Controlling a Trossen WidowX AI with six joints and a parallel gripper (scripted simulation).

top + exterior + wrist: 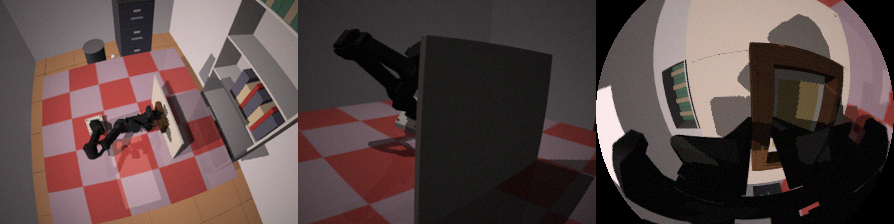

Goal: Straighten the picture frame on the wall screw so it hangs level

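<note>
Now: the brown picture frame 5 cm below my gripper tip and 1 cm to the left of it. The rest, counted from my gripper tip: cream wall panel 7 cm below, 2 cm ahead.
</note>
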